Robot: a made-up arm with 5 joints. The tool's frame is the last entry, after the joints.
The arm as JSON. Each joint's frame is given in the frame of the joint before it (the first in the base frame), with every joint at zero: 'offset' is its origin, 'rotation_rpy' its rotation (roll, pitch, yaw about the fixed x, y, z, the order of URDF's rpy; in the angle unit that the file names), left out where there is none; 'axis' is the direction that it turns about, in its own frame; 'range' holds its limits. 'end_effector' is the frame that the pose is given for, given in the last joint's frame.
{
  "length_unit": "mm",
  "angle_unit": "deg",
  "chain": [
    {
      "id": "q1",
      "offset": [
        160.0,
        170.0,
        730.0
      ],
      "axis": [
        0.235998,
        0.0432,
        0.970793
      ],
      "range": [
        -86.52,
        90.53
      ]
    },
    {
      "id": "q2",
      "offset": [
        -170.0,
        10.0,
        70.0
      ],
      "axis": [
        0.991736,
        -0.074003,
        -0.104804
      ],
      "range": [
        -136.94,
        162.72
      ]
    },
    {
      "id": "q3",
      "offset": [
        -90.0,
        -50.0,
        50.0
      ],
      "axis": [
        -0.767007,
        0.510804,
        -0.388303
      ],
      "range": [
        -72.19,
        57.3
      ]
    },
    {
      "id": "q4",
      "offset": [
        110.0,
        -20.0,
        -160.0
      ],
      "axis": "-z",
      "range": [
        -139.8,
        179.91
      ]
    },
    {
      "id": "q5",
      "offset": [
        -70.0,
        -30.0,
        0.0
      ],
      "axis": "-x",
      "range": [
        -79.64,
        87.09
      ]
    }
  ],
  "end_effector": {
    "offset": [
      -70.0,
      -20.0,
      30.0
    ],
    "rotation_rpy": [
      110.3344,
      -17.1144,
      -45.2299
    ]
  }
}
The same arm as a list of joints. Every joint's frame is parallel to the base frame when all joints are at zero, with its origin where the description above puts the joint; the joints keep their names.
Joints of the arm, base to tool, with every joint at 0 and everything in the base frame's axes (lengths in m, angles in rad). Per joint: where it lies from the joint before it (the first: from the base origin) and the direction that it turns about. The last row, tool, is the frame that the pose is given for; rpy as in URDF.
q1: origin 0.16 0.17 0.73 axis 0.235998 0.0432 0.970793
q2: origin -0.17 0.01 0.07 axis 0.991736 -0.074003 -0.104804
q3: origin -0.09 -0.05 0.05 axis -0.767007 0.510804 -0.388303
q4: origin 0.11 -0.02 -0.16 axis -z
q5: origin -0.07 -0.03 0 axis -x
tool: origin -0.07 -0.02 0.03 rpy 1.9257 -0.2987 -0.7894
Joint limits (rad, base to tool): -1.5101..1.58 -2.3901..2.84 -1.26..1.0001 -2.44..3.14 -1.39..1.52

